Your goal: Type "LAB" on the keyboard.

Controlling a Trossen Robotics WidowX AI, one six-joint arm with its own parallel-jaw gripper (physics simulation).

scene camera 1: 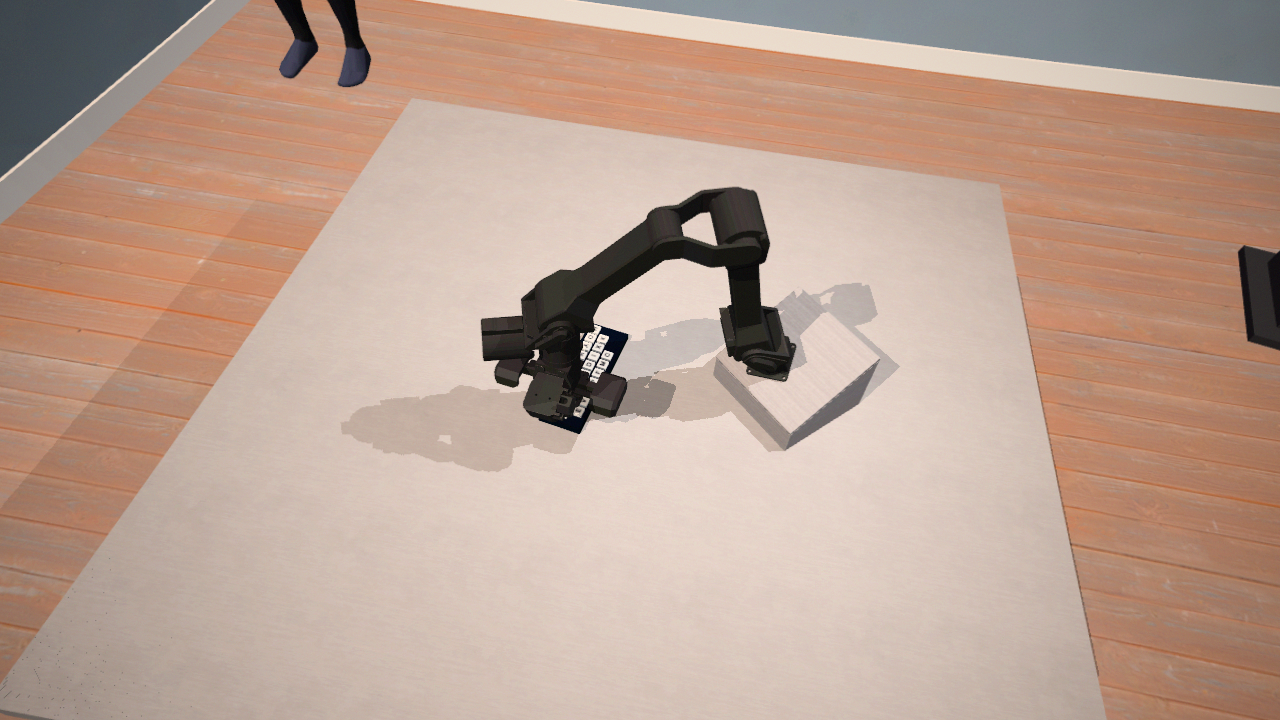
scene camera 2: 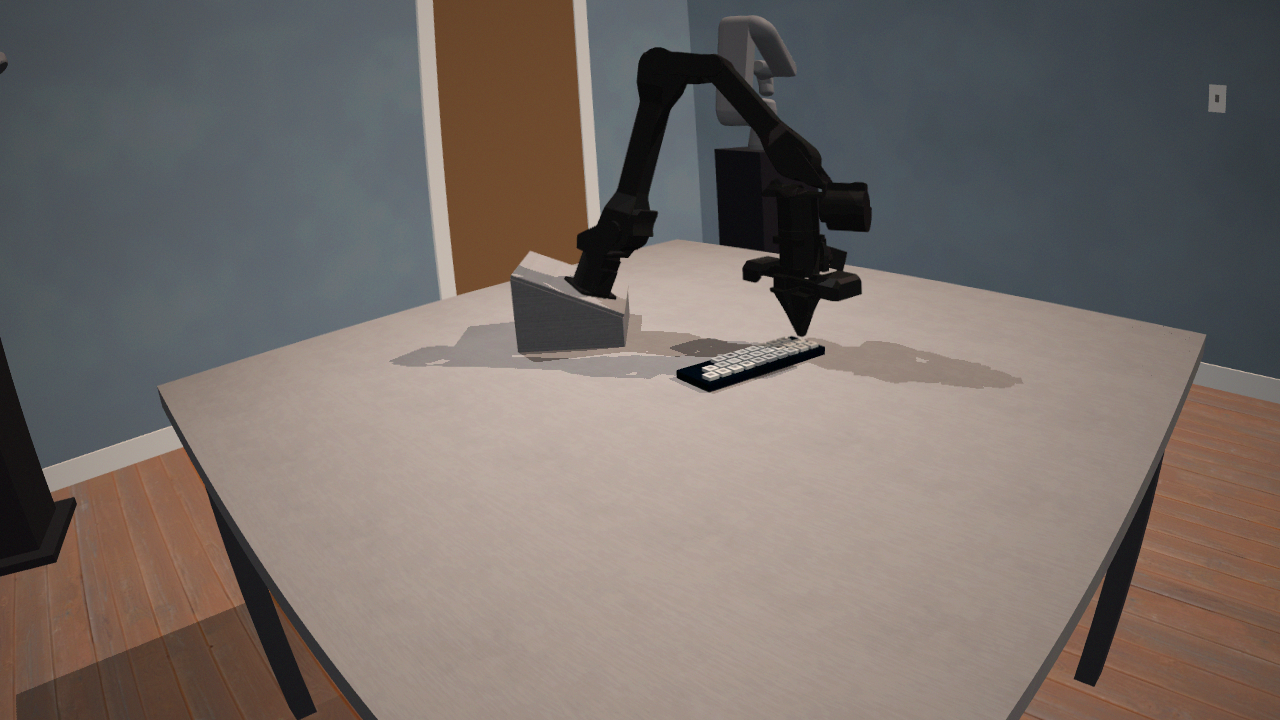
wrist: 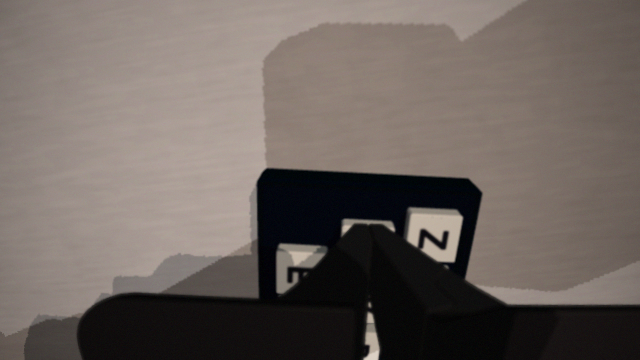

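Pixels of known places: gripper, fingertip midpoint: (scene camera 2: 801,335) (wrist: 367,238); arm's base at its link origin: (scene camera 1: 771,359) (scene camera 2: 589,289).
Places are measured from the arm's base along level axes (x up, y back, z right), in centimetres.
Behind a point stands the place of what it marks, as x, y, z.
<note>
A dark blue keyboard (scene camera 1: 618,341) {-6.4, -25.2, -2.0} (scene camera 2: 697,377) {-6.4, -28.4, -0.4} (wrist: 310,195) {-6.4, -24.8, -20.5} with white keys lies on the table, partly hidden under the arm in the first scene view. My gripper (scene camera 2: 801,334) {-5.3, -26.6, -19.8} (wrist: 367,238) {-5.3, -26.6, -19.8} is shut and empty, pointing down at the keyboard's far right end in the second scene view. In the wrist view its tips cover most of a key (wrist: 367,222) {-6.2, -26.7, -19.9} between the E key (wrist: 300,254) {-5.8, -24.7, -18.7} and the Z key (wrist: 434,235) {-5.9, -28.7, -19.8}. That key's letter is hidden, and I cannot tell whether the tips touch it. The L, A and B keys cannot be made out.
The arm's base stands on a grey wedge block (scene camera 1: 819,371) {1.5, 7.5, -0.4} (scene camera 2: 568,315) {-2.1, -4.2, 5.9} on the grey table (scene camera 1: 572,573) {-7.5, -14.1, -41.3} (scene camera 2: 626,519) {-7.5, -52.2, 23.3}. Shadows of the arm fall across the table on both sides of the keyboard. A person's legs (scene camera 1: 349,31) show beyond the table's far edge.
</note>
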